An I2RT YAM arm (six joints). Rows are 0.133 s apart.
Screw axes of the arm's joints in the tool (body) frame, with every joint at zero. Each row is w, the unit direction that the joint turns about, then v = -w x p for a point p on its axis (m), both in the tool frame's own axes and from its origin. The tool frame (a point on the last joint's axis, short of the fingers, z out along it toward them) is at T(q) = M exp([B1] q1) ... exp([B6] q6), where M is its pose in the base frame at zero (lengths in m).
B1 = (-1, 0, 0, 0, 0.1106, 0)
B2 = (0, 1, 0, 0.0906, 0, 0.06)
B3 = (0, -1, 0, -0.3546, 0, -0.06)
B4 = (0, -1, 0, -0.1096, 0, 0)
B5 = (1, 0, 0, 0, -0.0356, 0)
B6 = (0, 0, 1, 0, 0, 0)
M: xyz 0.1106 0 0.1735 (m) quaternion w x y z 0.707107 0 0.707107 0
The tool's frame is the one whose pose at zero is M.
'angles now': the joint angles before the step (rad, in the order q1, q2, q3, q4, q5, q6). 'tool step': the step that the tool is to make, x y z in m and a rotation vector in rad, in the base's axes. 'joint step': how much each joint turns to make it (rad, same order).
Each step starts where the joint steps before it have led.
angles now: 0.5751, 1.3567, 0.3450, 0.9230, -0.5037, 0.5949
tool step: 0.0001, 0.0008, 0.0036, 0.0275, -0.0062, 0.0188
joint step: 0.0000, 0.0013, 0.0030, 0.0288, -0.0202, 0.0210
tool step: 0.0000, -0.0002, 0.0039, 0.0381, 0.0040, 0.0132
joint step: -0.0028, 0.0000, 0.0000, 0.0370, -0.0173, 0.0389
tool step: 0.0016, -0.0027, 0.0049, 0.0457, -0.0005, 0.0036
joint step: -0.0148, 0.0007, -0.0004, 0.0495, -0.0183, 0.0450
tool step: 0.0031, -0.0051, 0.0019, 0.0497, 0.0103, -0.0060
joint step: -0.0261, 0.0154, -0.0064, 0.0699, -0.0176, 0.0579
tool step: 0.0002, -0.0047, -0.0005, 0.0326, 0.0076, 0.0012
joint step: -0.0189, 0.0098, -0.0146, 0.0565, -0.0171, 0.0405
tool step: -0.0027, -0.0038, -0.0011, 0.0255, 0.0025, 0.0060
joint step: -0.0098, 0.0021, -0.0213, 0.0509, -0.0128, 0.0306
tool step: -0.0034, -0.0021, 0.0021, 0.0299, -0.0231, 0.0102
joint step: -0.0020, -0.0007, -0.0160, 0.0618, -0.0097, 0.0206
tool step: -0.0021, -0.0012, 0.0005, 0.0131, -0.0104, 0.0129
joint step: -0.0018, 0.0010, -0.0095, 0.0325, -0.0132, 0.0113
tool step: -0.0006, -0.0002, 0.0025, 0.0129, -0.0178, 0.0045
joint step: 0.0000, -0.0004, 0.0001, 0.0241, -0.0038, 0.0046
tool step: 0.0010, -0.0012, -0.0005, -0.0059, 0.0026, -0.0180
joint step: -0.0051, -0.0039, 0.0000, -0.0138, 0.0117, -0.0083
